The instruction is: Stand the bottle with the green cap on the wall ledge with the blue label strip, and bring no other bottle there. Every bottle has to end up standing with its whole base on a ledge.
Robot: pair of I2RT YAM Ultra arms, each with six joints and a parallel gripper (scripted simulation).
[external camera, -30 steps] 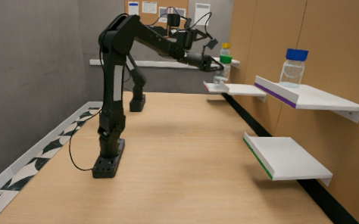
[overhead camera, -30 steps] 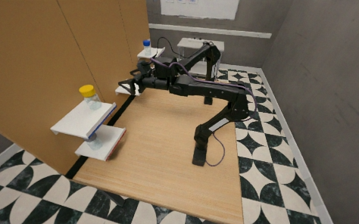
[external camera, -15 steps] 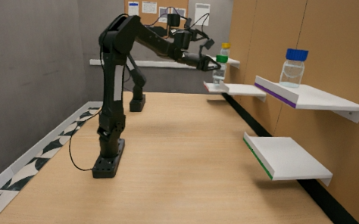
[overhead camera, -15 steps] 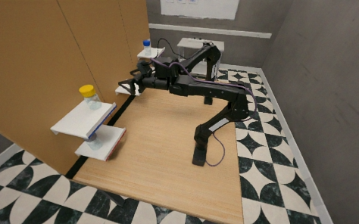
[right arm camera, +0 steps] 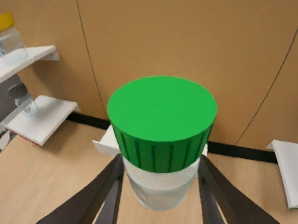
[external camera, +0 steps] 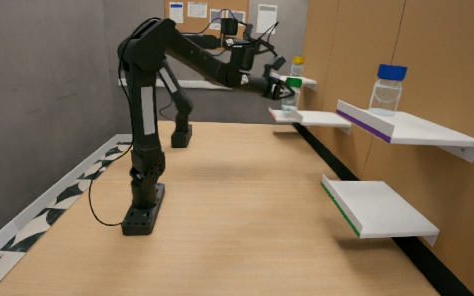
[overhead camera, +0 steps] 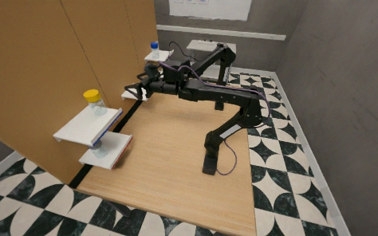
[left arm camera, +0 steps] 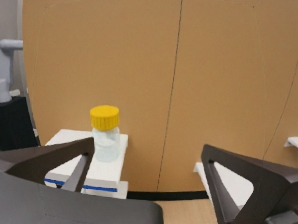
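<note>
Now: the green-capped bottle 1 cm below my right hand and 1 cm ahead of it. The rest, counted from my right hand: blue-capped bottle 30 cm to the right, 14 cm ahead, 6 cm above; then yellow-capped bottle 36 cm to the left, 12 cm ahead, 6 cm above.
Now: left hand 280 mm to the left of the green-capped bottle, 150 mm above it and 40 mm short of it. The rest, counted from my left hand: blue-capped bottle (590 mm to the right, 170 mm ahead, 90 mm below); yellow-capped bottle (150 mm ahead, 90 mm below, 80 mm to the left).
</note>
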